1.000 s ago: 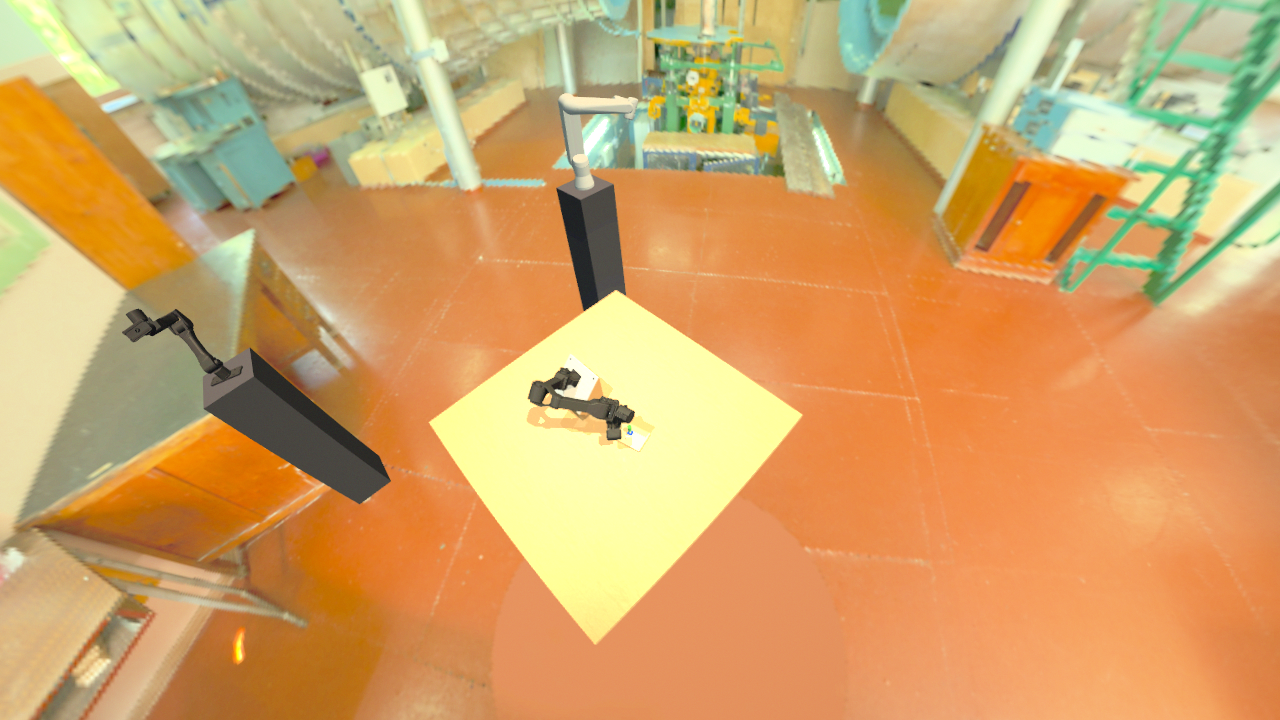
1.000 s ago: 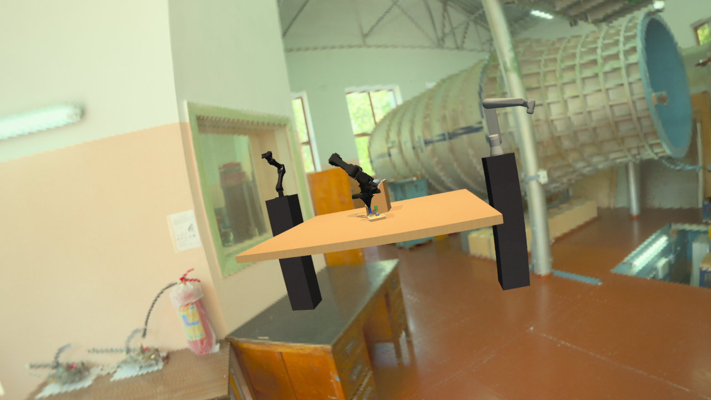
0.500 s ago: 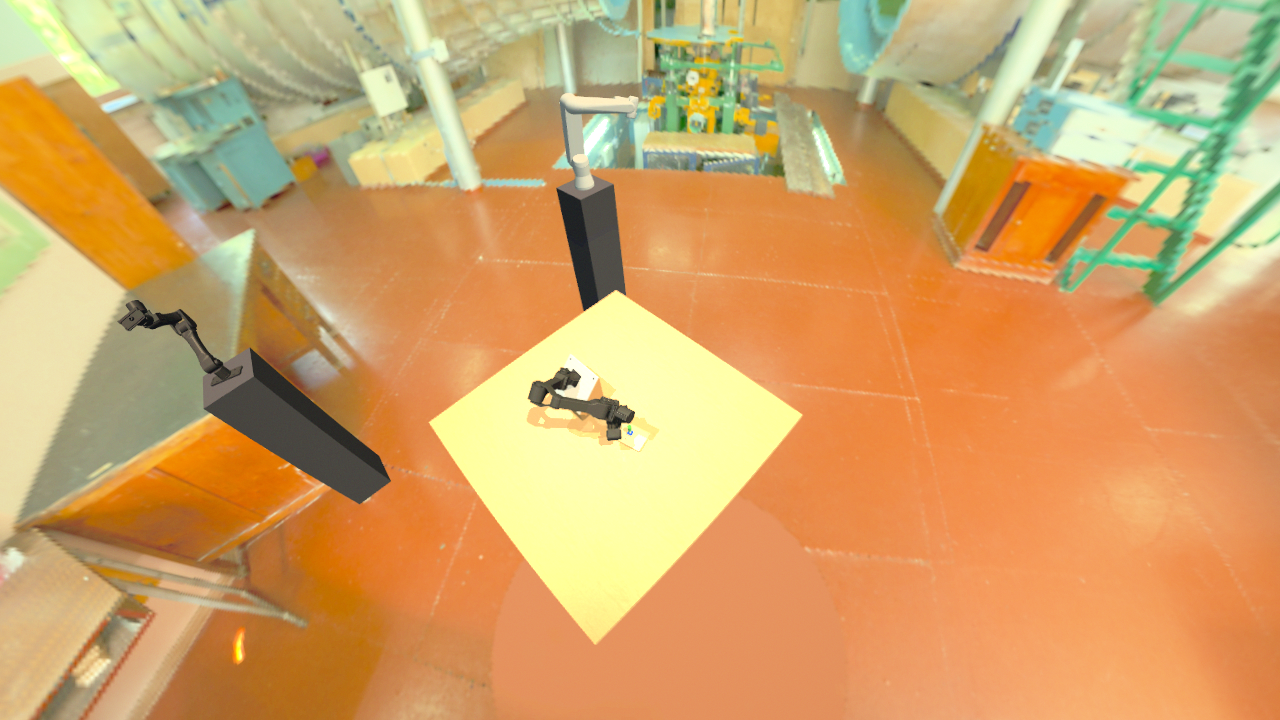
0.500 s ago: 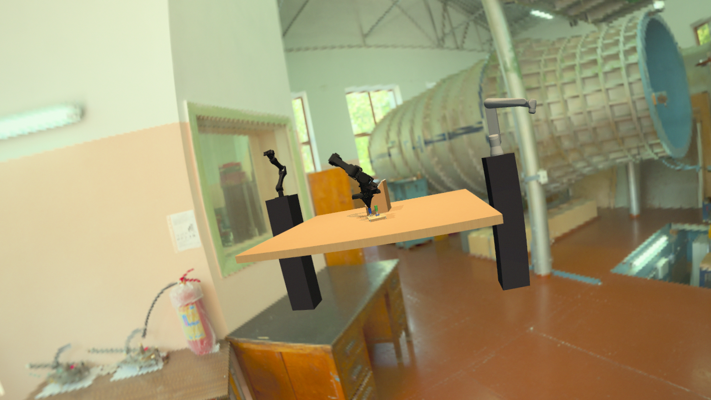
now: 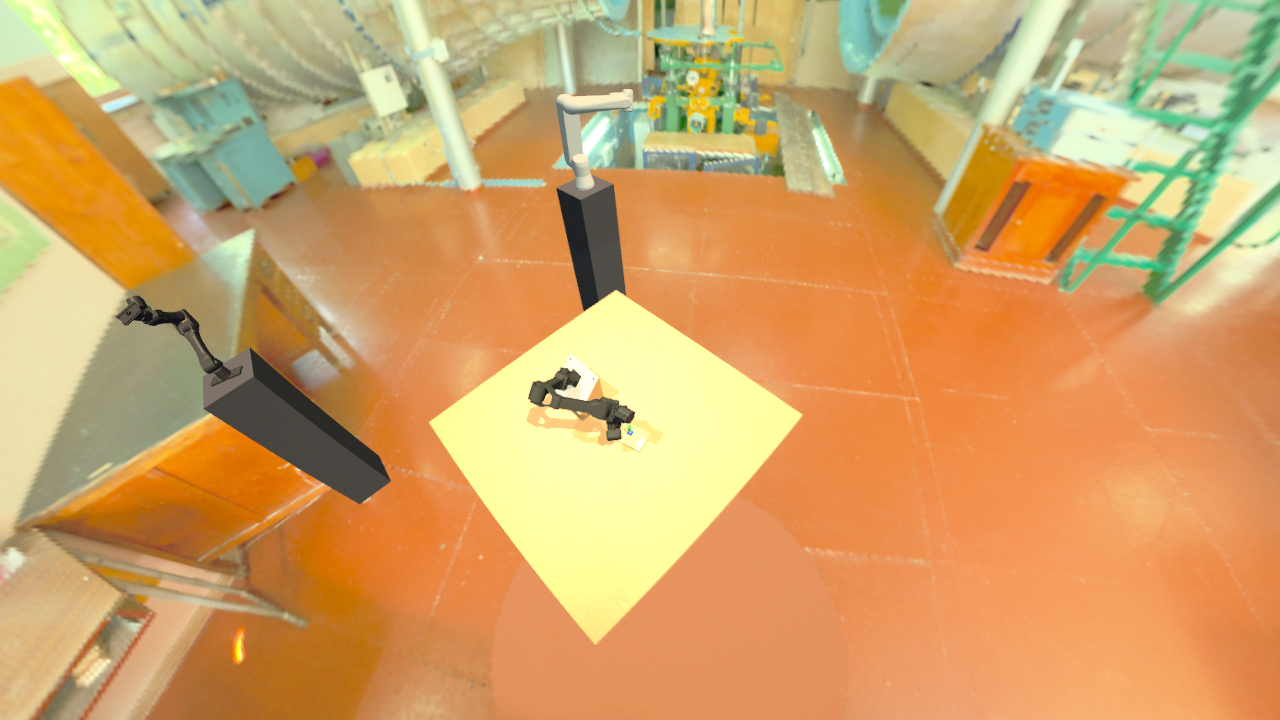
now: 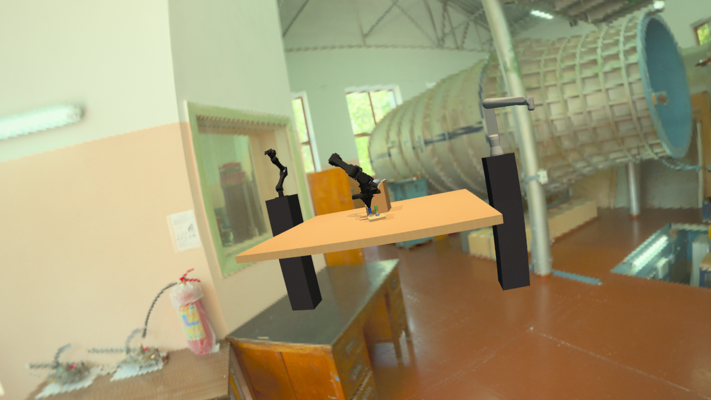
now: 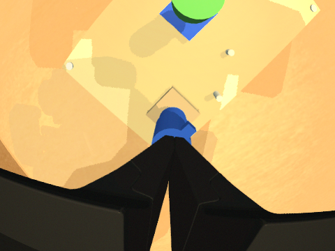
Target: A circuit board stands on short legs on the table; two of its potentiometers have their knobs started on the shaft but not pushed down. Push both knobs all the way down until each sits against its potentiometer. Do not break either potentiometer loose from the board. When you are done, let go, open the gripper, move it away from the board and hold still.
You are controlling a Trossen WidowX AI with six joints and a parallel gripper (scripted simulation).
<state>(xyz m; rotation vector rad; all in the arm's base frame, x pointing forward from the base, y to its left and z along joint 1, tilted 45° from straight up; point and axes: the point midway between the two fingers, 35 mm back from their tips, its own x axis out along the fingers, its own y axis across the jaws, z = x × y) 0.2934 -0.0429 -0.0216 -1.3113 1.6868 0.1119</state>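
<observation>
Now: the blue knob 1 cm below my gripper tip. From my gripper tip the other things lie so: green knob (4 cm ahead, 5 cm to the left, 1 cm below).
</observation>
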